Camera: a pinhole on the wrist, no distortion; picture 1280 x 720 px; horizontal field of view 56.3 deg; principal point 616.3 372.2 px. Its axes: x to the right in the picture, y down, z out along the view. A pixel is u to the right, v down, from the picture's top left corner.
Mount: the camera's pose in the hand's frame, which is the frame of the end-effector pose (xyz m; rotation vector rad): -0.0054 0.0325 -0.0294 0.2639 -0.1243 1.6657
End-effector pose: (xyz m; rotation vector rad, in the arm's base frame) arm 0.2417 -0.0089 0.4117 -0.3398 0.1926 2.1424
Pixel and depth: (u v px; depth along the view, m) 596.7 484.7 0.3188
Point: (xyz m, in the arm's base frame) 0.2387 0.0914 0.6778
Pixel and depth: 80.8 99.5 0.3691
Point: 0.2950 0.2817 0.6357
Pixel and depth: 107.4 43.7 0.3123
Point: 0.2695 0.2387 0.5936
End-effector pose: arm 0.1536 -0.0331 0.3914 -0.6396 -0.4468 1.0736
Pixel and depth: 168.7 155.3 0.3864
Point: 0.1389 0.0890 0.7472
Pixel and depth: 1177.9 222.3 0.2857
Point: -0.0649 0.1132 0.5307
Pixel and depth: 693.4 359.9 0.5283
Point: -0.0916 0.1201 0.7935
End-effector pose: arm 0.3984 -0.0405 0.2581 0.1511 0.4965 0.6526
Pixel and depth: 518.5 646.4 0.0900
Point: 0.4143 -0.0480 0.3151
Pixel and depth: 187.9 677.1 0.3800
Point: 0.6241 -0.2234 0.4931
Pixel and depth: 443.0 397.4 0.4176
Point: 0.6647 -0.1124 0.5235
